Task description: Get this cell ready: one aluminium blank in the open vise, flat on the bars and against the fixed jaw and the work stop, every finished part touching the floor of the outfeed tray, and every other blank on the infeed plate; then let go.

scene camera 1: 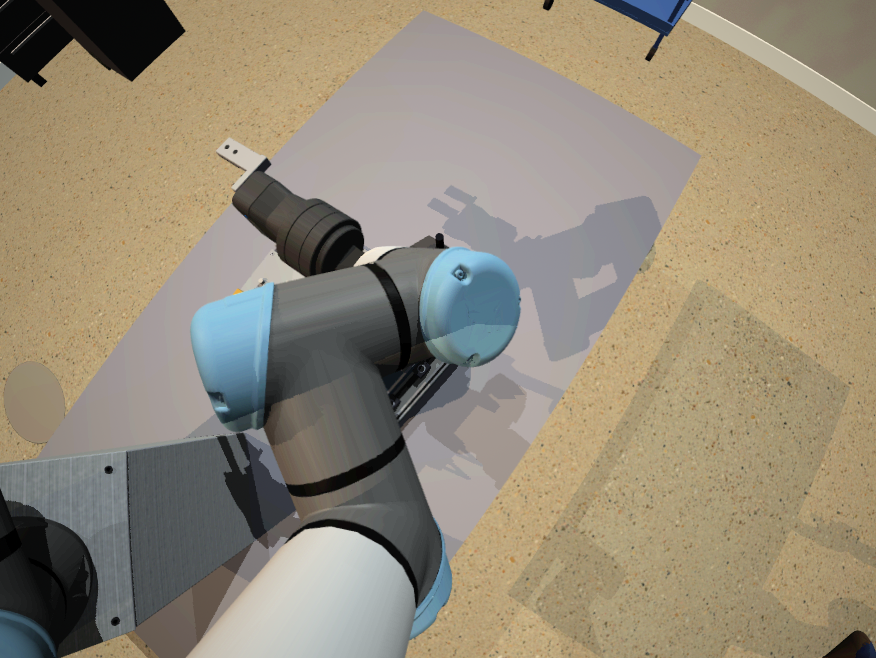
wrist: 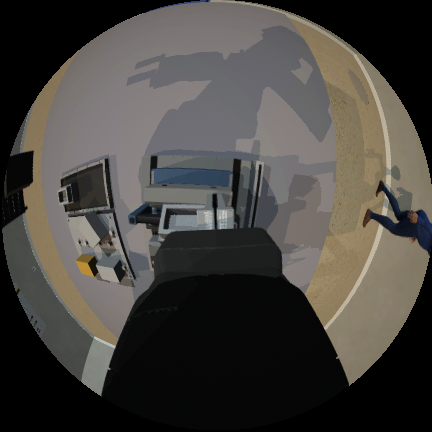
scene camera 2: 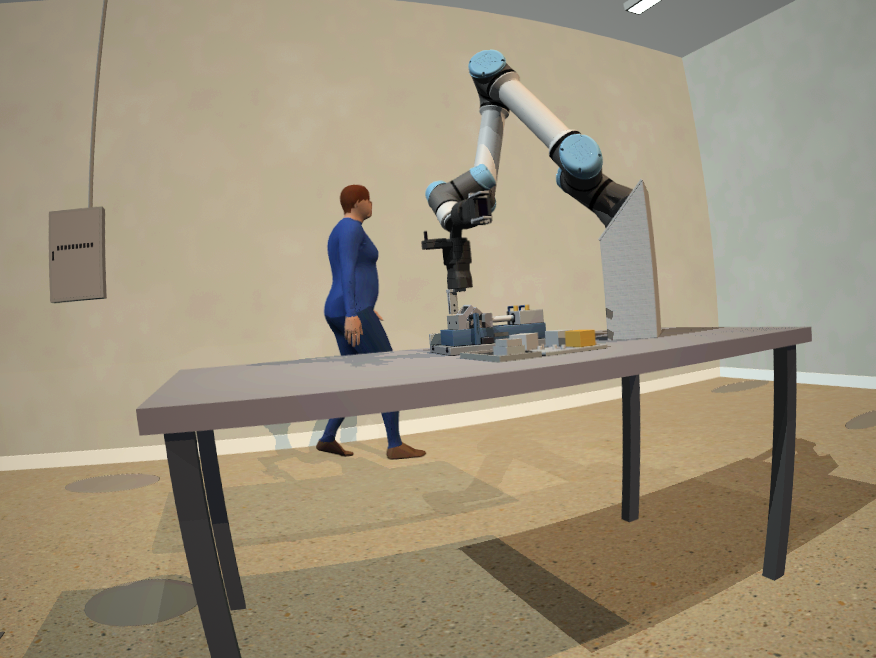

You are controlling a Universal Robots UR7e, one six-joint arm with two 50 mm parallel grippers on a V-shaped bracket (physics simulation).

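Places are measured from the arm's base along level axes (x ahead, y left, z up), in centimetres.
Pixels of known places: hand, tool point: (wrist: 214, 207) (scene camera 2: 453, 307); arm's base, link origin: (scene camera 2: 626, 213).
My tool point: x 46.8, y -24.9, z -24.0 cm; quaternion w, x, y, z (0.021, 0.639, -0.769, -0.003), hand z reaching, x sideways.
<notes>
Ahead of a thing's pixels: the offset from my tool point to its middle. "pt": to the spot under its first point.
The downward gripper (scene camera 2: 453, 310) (wrist: 216, 219) has pale fingers low over the vise @(dz -6.8, dx -8.4, dy +5.4 cm) (scene camera 2: 495, 330) (wrist: 187, 177); I cannot tell their opening or whether they hold anything. The second gripper on the bracket (scene camera 1: 244, 164) points sideways, its fingers apart. A silver rectangular piece @(dz -2.1, dx -1.8, dy +3.8 cm) (wrist: 186, 220) with a recessed-looking top lies in the vise beside the fingers; its seating on the bars is hidden. Two silver blocks @(dz -9.2, dx -0.7, dy +26.7 cm) (wrist: 93, 228) @(dz -9.2, dx -11.1, dy +27.7 cm) (wrist: 110, 268) and a yellow block @(dz -9.2, dx -9.3, dy +36.6 cm) (wrist: 86, 265) (scene camera 2: 580, 338) are on the infeed plate @(pt dz -10.9, dx +0.6, dy +36.7 cm) (wrist: 74, 228). A small part with an opening @(dz -9.4, dx +9.4, dy +33.1 cm) (wrist: 65, 194) is at the outfeed tray's (wrist: 109, 184) outer edge; floor contact is unclear.
The vise's blue handle @(pt dz -1.9, dx +0.5, dy +10.0 cm) (wrist: 133, 218) sticks out towards the trays. The metal arm stand (scene camera 1: 63, 488) (scene camera 2: 631, 276) is at the table's (scene camera 1: 531, 106) (scene camera 2: 283, 398) end. A person in blue (scene camera 2: 351, 269) is behind the table. The arm hides most of the vise in the overhead view.
</notes>
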